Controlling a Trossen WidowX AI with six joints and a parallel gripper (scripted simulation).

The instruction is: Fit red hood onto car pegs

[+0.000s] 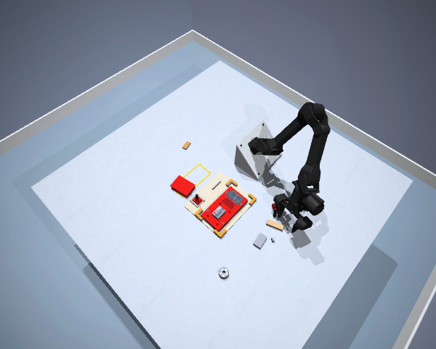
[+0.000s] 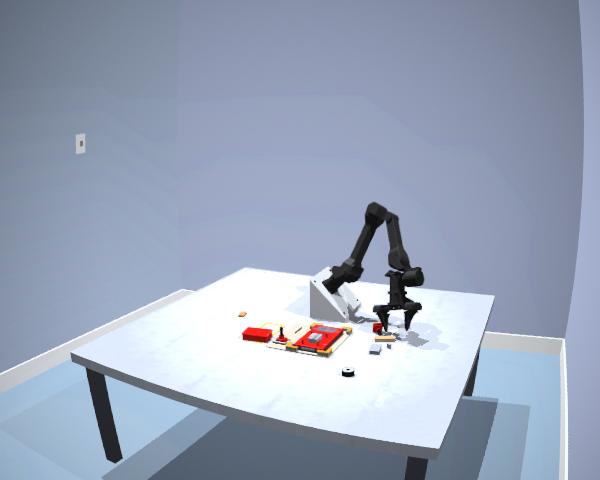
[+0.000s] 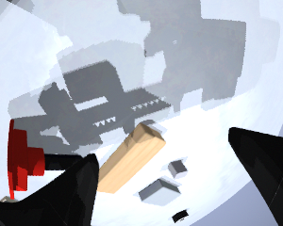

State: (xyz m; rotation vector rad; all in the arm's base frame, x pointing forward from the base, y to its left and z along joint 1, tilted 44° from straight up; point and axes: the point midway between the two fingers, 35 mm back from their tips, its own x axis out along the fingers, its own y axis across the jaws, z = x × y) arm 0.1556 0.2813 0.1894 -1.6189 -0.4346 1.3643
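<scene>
Right now the grey engine block is 170 mm ahead of my gripper tip, 240 mm to the right of it and 10 mm below it. Round my gripper tip: red hood (190 mm ahead, 460 mm to the right, 20 mm below).
</scene>
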